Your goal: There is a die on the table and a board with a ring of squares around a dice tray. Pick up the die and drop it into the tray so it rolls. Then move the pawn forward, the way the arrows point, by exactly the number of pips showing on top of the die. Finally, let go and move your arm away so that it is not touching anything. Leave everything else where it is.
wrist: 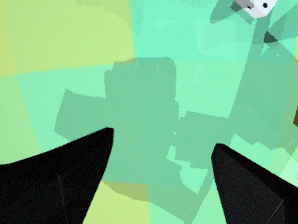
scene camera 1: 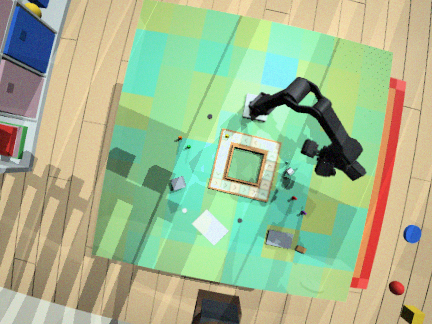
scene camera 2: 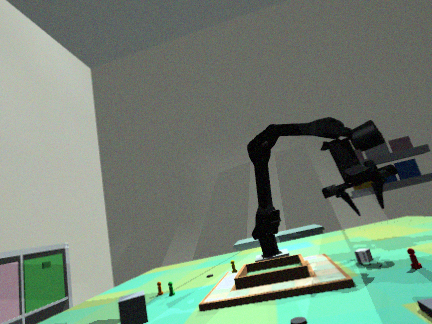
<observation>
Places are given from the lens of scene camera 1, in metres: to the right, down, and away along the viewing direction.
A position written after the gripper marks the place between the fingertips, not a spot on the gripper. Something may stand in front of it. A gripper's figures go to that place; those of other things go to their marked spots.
gripper [scene camera 1: 317, 155]: 0.44, -0.03, 0.86
wooden-rimmed tray [scene camera 1: 245, 165]: 0.14, 0.02, 0.94
</observation>
